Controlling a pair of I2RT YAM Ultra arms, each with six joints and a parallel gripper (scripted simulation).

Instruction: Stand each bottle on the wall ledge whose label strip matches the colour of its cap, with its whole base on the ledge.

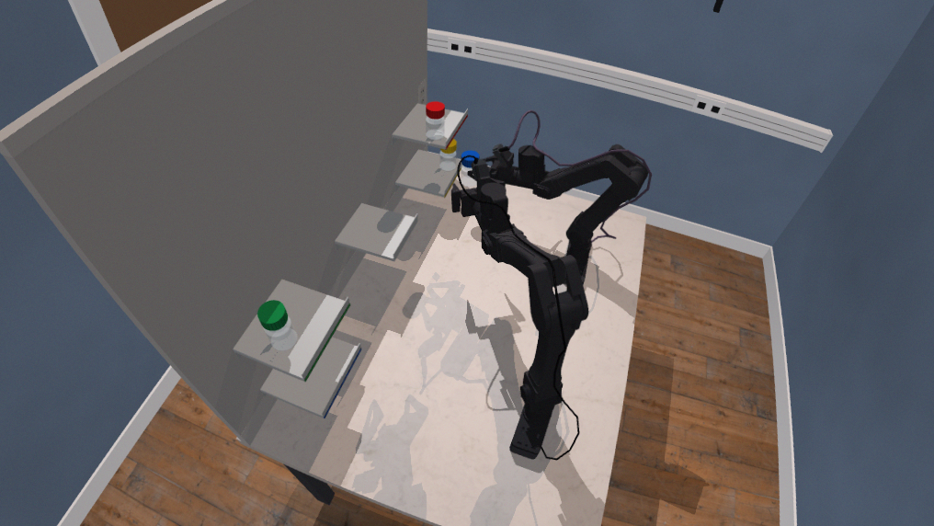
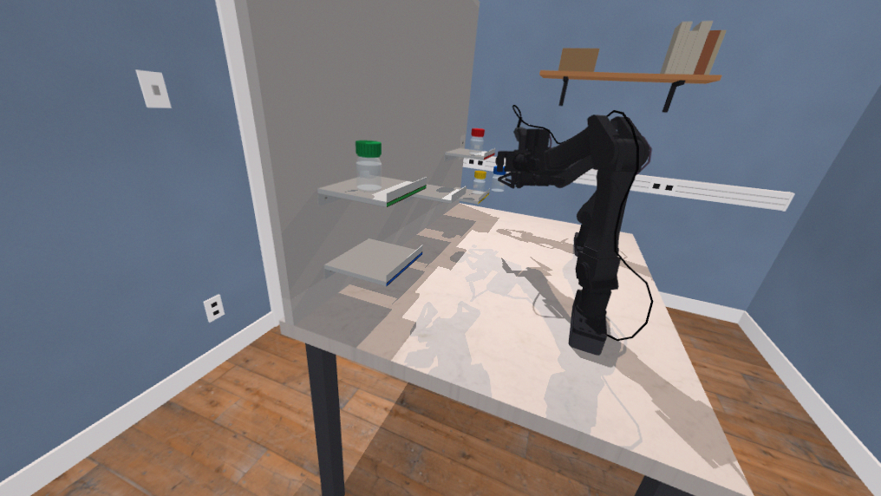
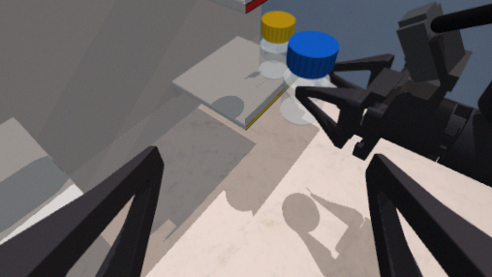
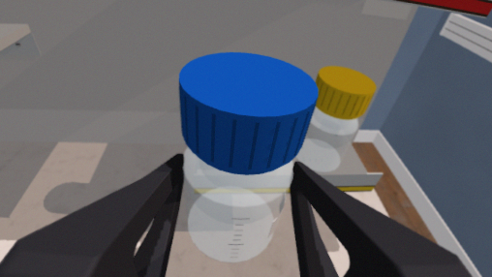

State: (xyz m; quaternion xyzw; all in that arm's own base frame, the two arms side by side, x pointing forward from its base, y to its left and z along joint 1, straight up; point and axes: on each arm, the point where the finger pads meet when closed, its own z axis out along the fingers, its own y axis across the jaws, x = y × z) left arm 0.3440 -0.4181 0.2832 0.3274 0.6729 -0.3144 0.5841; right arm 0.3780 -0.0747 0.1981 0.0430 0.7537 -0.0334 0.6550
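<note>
Right now the blue-capped bottle is 10 mm below my right hand and 10 mm ahead of it. Round my right hand: grey wall panel (340 mm to the left, 270 mm ahead, 230 mm above); then yellow-capped bottle (120 mm ahead, 110 mm to the right, 60 mm below); then red-capped bottle (130 mm ahead, 130 mm above, 10 mm to the right).
</note>
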